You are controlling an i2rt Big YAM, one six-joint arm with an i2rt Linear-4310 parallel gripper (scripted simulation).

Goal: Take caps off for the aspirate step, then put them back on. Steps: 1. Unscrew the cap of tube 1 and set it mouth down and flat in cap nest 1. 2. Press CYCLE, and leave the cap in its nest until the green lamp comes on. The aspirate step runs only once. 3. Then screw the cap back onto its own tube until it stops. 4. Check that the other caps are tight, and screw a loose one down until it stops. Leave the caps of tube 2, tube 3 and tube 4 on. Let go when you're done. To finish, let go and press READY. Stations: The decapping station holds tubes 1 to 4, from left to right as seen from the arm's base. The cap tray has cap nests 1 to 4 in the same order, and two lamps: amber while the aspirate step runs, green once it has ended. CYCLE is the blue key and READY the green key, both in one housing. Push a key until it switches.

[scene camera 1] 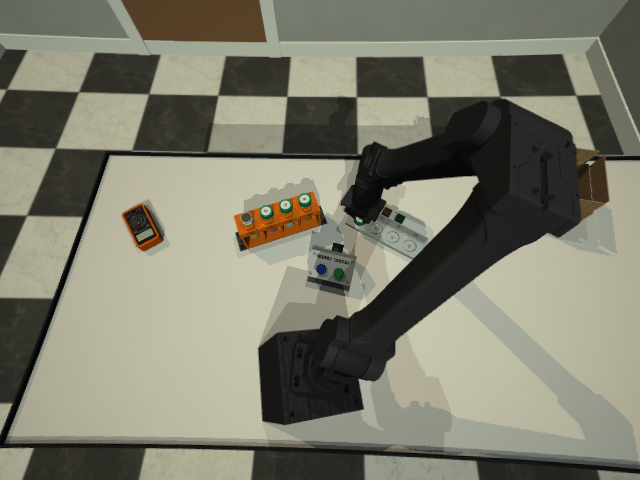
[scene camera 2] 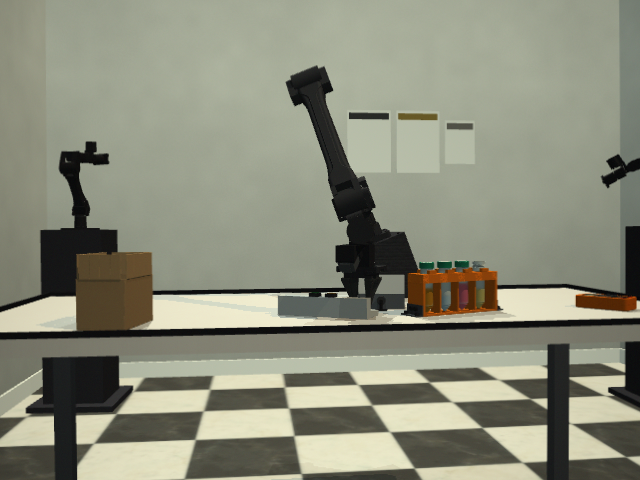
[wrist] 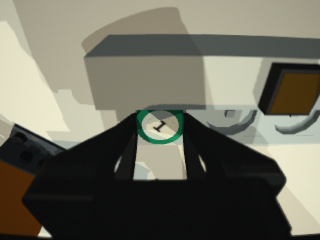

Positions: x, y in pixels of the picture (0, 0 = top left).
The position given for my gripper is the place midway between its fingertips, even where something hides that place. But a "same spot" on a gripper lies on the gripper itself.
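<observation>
There's a cardboard box that's out of frame in the wrist view, though scene camera 1 and scene camera 2 both show it. On that box, (scene camera 1: 589, 202) and (scene camera 2: 124, 254) are the same spot. As for my gripper, you'd see it in scene camera 1 (360, 219), in scene camera 2 and in the wrist view. On the gripper, (scene camera 2: 350, 279) and (wrist: 214, 178) are one and the same spot.
</observation>
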